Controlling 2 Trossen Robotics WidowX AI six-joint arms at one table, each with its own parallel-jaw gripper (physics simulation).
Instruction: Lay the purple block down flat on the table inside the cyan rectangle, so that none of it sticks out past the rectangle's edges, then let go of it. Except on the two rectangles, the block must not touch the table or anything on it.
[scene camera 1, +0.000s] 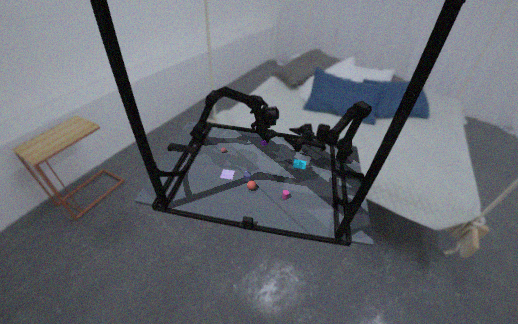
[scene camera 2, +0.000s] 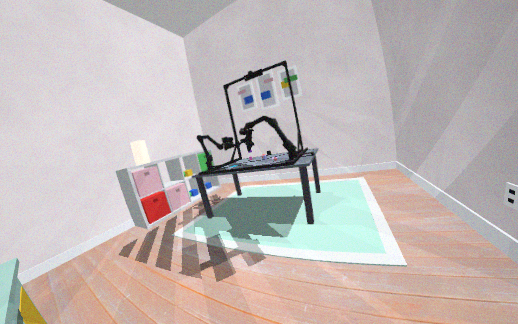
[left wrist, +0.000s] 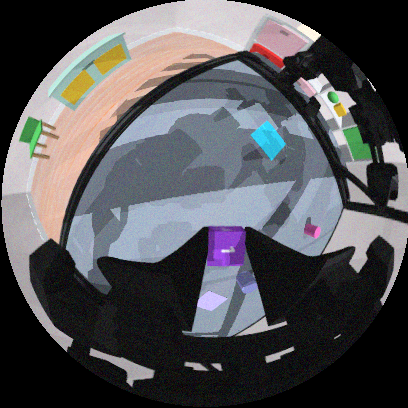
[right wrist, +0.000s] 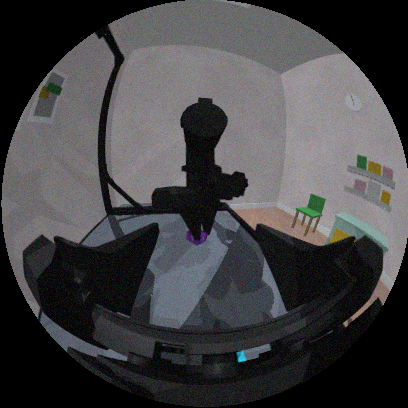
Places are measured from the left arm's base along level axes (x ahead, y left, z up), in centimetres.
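Where they show: left gripper, fingertip midpoint: (scene camera 1: 266, 141) (scene camera 2: 248, 151) (left wrist: 226, 231) (right wrist: 202, 237); right gripper, fingertip midpoint: (scene camera 1: 286, 133) (scene camera 2: 238, 143) (right wrist: 207, 228); left arm's base at its link origin: (scene camera 1: 198, 140) (scene camera 2: 293, 157) (left wrist: 101, 301); right arm's base at its link origin: (scene camera 1: 341, 158) (scene camera 2: 210, 169) (left wrist: 283, 79).
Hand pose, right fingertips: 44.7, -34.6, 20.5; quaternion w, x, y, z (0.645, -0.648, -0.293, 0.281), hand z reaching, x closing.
Things, the pixels of their top centre, and the offset from my right fingertips, as dx, dy, dz. "spot": a spot on its surface instead.
- purple block at its top centre: (left wrist: 229, 252) (right wrist: 196, 230) (scene camera 1: 264, 140) -9.9, +7.0, -8.2
- cyan rectangle at a spot on its surface: (right wrist: 241, 356) spot: +12.1, -1.9, -22.3
- lavender rectangle at a spot on its surface: (left wrist: 211, 300) (scene camera 1: 228, 174) spot: -33.7, +0.6, -22.3
- blue-violet cylinder at its top centre: (left wrist: 249, 286) (scene camera 1: 247, 174) -24.6, -5.8, -18.3
- red ball at its top centre: (scene camera 1: 251, 182) -24.5, -12.9, -17.4
- small pink ball at its top centre: (scene camera 1: 223, 147) -31.3, +20.7, -19.1
- magenta cylinder at its top centre: (left wrist: 317, 232) (scene camera 1: 285, 192) -9.7, -24.5, -18.3
The purple block (scene camera 1: 264, 143) (left wrist: 226, 246) (right wrist: 196, 237) has a pale mark on its face. It is held between the fingertips of my left gripper (scene camera 1: 264, 139) (left wrist: 226, 239), which is shut on it, above the table. The cyan rectangle (scene camera 1: 300, 164) (left wrist: 268, 140) (right wrist: 241, 356) lies flat on the table, to the right of the block in scene camera 1 and up and right of it in the left wrist view. My right gripper (scene camera 1: 289, 134) is open and empty, above the table between the block and its own arm's base. In its wrist view the block shows beyond the fingers.
A lavender rectangle (scene camera 1: 227, 174) (left wrist: 211, 300) lies at the left in scene camera 1. Near it stand a blue-violet cylinder (scene camera 1: 247, 175) (left wrist: 246, 281) and a red ball (scene camera 1: 251, 185). A small pink ball (scene camera 1: 223, 150) and a magenta cylinder (scene camera 1: 286, 195) (left wrist: 312, 230) are also on the table.
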